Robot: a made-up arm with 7 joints. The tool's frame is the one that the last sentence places.
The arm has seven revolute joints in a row. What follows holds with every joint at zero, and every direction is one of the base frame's. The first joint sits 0.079 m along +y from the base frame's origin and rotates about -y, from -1.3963 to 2 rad. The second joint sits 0.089 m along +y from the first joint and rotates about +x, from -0.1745 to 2 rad. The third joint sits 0.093 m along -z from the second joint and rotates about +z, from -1.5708 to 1.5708 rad. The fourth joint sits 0.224 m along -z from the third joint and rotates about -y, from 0 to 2.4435 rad. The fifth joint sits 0.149 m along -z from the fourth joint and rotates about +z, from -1.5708 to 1.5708 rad. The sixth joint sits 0.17 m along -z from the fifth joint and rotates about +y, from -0.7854 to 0.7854 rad. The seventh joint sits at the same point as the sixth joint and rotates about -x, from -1.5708 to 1.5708 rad. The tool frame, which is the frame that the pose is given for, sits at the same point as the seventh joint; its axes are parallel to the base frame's.
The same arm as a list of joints. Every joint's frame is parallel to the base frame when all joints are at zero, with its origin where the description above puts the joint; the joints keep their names.
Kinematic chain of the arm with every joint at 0, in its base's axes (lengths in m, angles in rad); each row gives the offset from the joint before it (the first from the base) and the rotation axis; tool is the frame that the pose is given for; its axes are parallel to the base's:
joint 1: xyz 0 0.079 0 axis -y
joint 2: xyz 0 0.089 0 axis +x
joint 3: xyz 0 0 -0.093 axis +z
joint 4: xyz 0 0 -0.224 axis -y
joint 5: xyz 0 0 -0.149 axis +z
joint 6: xyz 0 0 -0.17 axis +y
joint 7: xyz 0 0 0 axis -x
tool: xyz 0 0 0
Joint limits (rad, base to tool): -1.3963..2 -0.1745..2 -1.5708..1.5708 0..2.4435 -1.5708..1.5708 -0.7854..0.7854 -1.5708..1.5708

